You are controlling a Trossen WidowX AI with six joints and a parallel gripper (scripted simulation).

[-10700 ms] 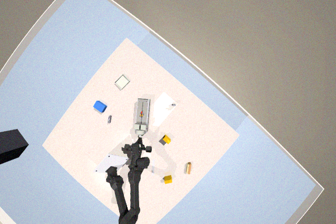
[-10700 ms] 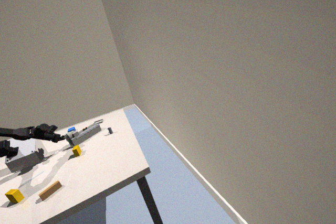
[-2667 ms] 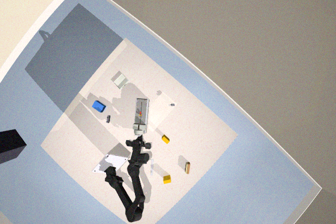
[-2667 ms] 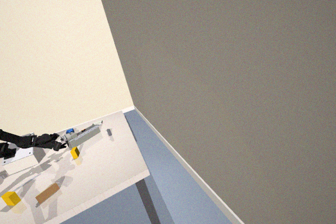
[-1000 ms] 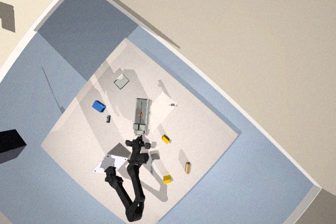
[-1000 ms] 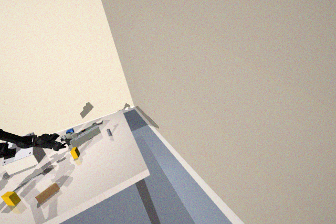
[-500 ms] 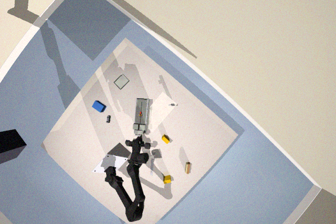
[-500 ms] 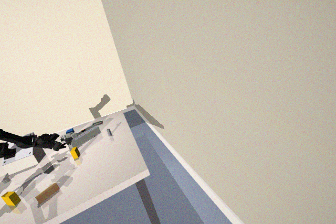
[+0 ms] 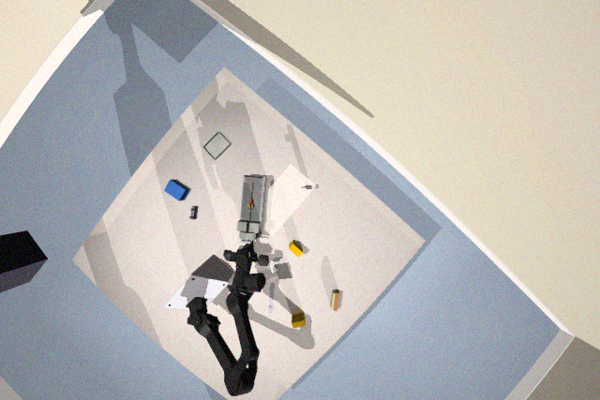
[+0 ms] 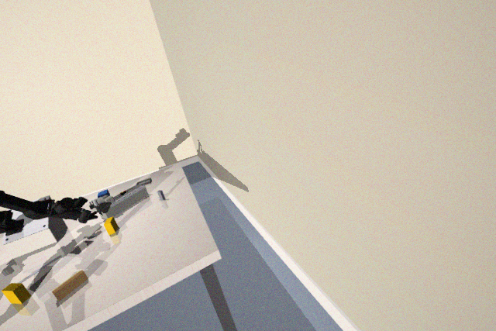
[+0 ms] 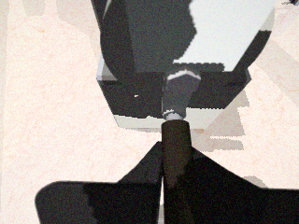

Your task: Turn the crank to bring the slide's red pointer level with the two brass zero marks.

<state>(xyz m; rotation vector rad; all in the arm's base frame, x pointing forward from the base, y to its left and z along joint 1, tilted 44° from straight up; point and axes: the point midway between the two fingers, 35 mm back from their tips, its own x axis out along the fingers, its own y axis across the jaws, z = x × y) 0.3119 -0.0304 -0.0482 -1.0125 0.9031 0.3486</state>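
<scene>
The crank is 4 cm above my gripper tip. From my gripper tip the other things lie so: blue block: 41 cm to the left, 10 cm behind, 1 cm below; then dark brown crank handle: 3 cm above, 1 cm to the right, 1 cm behind; then red pointer: 14 cm ahead, 12 cm to the left, 5 cm above.
</scene>
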